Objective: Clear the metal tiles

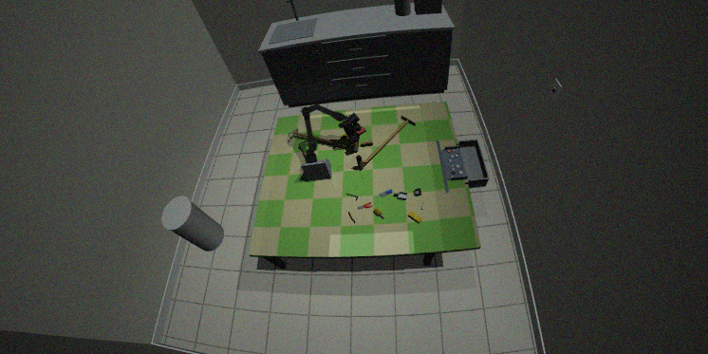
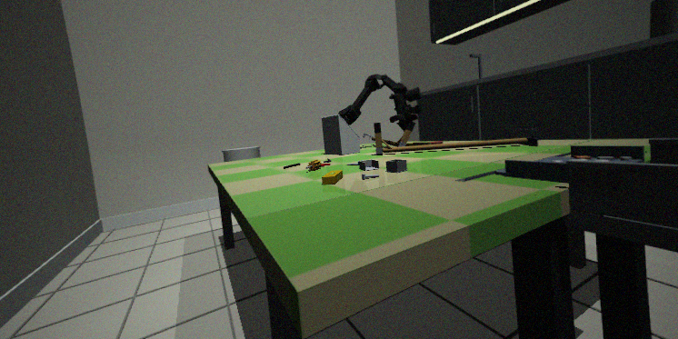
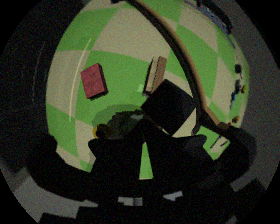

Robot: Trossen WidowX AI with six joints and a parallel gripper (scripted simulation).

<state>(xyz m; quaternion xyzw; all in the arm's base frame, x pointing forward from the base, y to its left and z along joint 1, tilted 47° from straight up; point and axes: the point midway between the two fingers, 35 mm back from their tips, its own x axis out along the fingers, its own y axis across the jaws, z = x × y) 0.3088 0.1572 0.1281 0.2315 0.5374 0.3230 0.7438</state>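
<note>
My gripper tip is now 230 mm short of the long scraper, 40 mm to the left of it and 10 mm above it. From my gripper tip the other things lie so: yellow ring: 100 mm to the left, 80 mm behind, 60 mm below; blue piece: 460 mm to the right, 170 mm ahead, 70 mm below; red block: 130 mm to the left, 60 mm below, 50 mm ahead.
</note>
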